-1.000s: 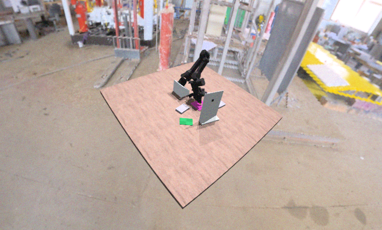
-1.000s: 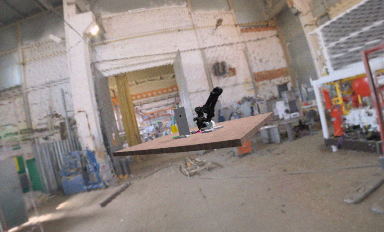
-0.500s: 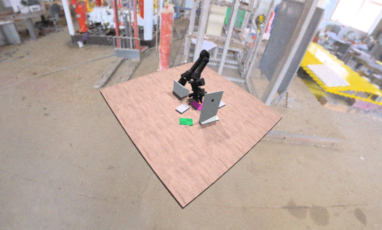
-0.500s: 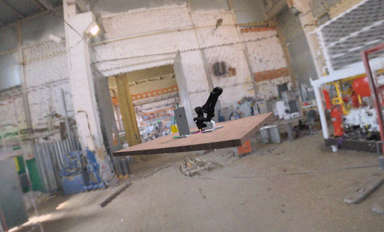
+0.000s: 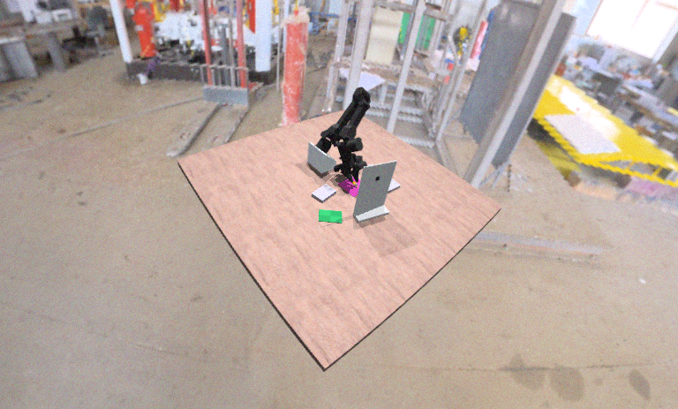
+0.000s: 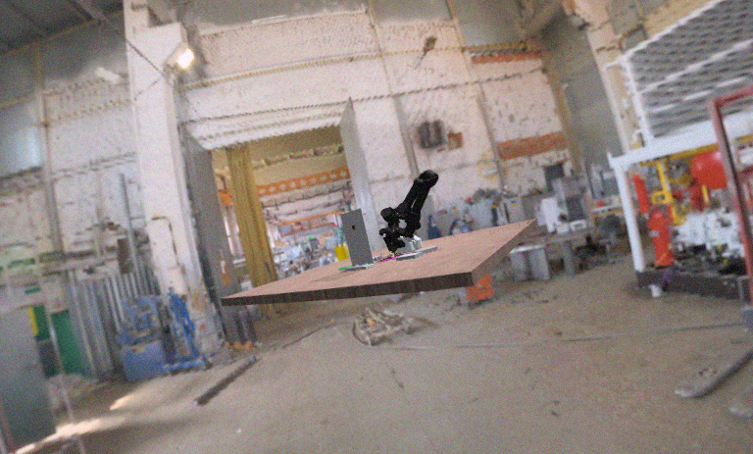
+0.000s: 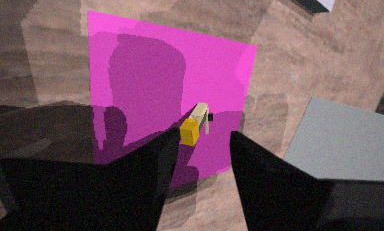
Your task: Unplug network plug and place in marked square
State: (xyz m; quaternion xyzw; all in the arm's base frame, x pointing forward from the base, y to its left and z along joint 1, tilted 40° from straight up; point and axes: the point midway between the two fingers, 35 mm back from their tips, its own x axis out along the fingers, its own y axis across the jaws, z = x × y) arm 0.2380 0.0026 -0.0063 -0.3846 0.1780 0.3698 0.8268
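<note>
The yellow plug lies 10 mm below my gripper tip. The rest, counted from my gripper tip: green patch: 250 mm to the right, 70 mm ahead, 30 mm below; then magenta marked square: 30 mm below; then light-grey panel: 170 mm ahead, 100 mm above, 90 mm to the right.
</note>
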